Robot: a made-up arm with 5 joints.
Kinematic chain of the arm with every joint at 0, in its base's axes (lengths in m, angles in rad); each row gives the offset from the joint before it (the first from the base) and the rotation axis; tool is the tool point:
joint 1: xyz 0 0 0.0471 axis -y
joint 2: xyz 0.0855 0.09 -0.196 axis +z
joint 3: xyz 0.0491 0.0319 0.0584 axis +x
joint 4: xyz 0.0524 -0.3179 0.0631 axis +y
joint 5: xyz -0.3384 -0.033 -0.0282 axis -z
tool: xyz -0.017 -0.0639 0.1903
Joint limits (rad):
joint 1: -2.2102..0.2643
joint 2: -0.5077..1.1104
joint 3: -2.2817..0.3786
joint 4: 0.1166..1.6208
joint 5: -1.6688..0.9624
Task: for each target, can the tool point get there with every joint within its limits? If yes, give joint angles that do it. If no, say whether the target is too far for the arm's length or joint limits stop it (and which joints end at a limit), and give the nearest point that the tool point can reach.
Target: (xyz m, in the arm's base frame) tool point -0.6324 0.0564 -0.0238
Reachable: no: joint limits stop it (at a limit: joint 2, joint 3) | nearest point -0.4939 0.1118 -0.0083 | short by 0.150 m
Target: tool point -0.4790 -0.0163 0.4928
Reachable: no: joint limits stop it (at a limit: joint 2, joint 3) | nearest point -0.3511 0.0735 0.3738 | short by 0.196 m
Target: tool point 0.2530 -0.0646 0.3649
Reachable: yes | joints -0.6821 0.7410 -0.6457 0.4696 0.5685
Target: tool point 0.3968 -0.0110 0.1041
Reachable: yes | joints -1.2591 0.2746 -0.6003 0.6276 -0.9124
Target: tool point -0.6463 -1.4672 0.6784
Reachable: no: too far | nearest point -0.0696 -0.4329 0.1971 | short by 1.278 m
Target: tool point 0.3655 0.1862 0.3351
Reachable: yes | joints -0.4498 -0.0249 -0.9070 1.1053 -1.0715
